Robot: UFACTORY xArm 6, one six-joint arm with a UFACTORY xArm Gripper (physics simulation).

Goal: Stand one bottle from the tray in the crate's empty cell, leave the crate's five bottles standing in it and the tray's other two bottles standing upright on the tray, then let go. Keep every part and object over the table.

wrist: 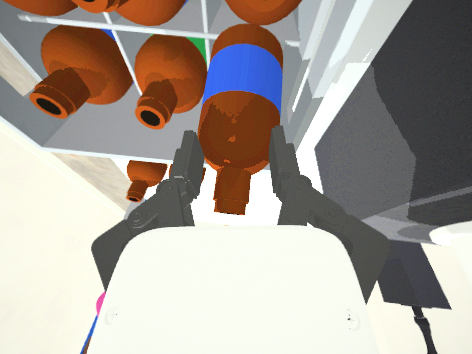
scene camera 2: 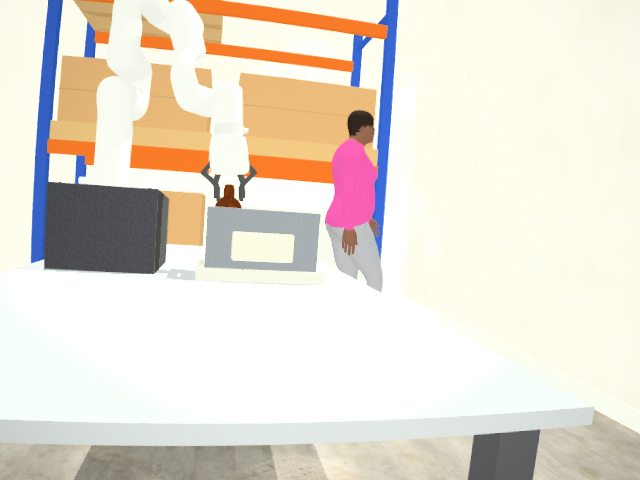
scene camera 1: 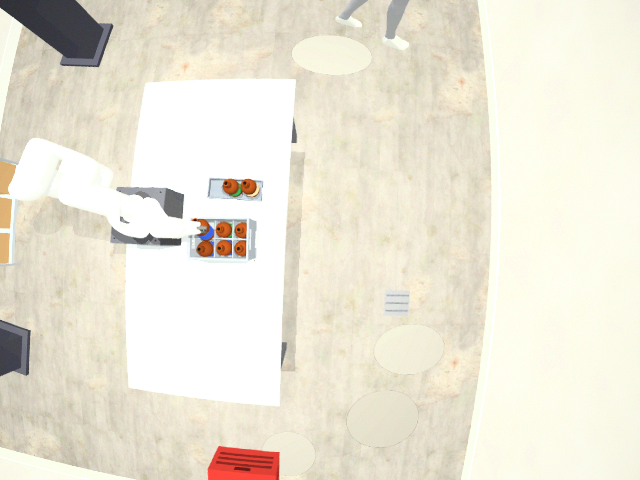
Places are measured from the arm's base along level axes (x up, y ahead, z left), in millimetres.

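Pixels of known places: gripper, between the fingertips: (wrist: 234,141) (scene camera 2: 229,201) (scene camera 1: 198,230); arm's base, origin of its link: (scene camera 2: 109,191) (scene camera 1: 134,208).
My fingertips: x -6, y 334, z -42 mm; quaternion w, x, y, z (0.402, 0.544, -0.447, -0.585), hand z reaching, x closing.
Ahead of a thing's pixels: the offset from my fingertips to its top centre. "pt": to the spot under its first point. Level surfaces: height alone.
The blue-labelled brown bottle @[dx +46, dy -4, dz +15 mm] (scene camera 1: 207,235) (scene camera 2: 228,203) (wrist: 243,75) is in a corner cell of the grey crate @[dx -16, dy +85, dz -18 mm] (scene camera 1: 252,239) (scene camera 2: 263,222), near the robot's base. It sits higher than its neighbours, with its neck and shoulder above the rim; its foot is hidden. My gripper (scene camera 1: 202,228) (scene camera 2: 229,197) (wrist: 234,141) is shut on this bottle, one finger on each side at the shoulder. The crate's other bottles (scene camera 1: 223,248) (wrist: 170,75) stand low in their cells. Two bottles, one green-labelled @[dx -32, dy +68, dz +227 mm] (scene camera 1: 230,186) and one cream-labelled @[dx -32, dy +152, dz +241 mm] (scene camera 1: 249,186), stand upright on the tray @[pt dx -187, dy -41, dz +212 mm] (scene camera 1: 214,189).
The dark base block (scene camera 1: 174,201) (scene camera 2: 103,227) (wrist: 390,100) stands close beside the crate on the white table @[dx -192 mm] (scene camera 1: 206,320) (scene camera 2: 258,356). Thin dividers @[pt dx -106, dy +131, dz +27 mm] (wrist: 125,65) separate the cells. A person (scene camera 2: 351,180) and a storage rack (scene camera 2: 389,103) are behind the table.
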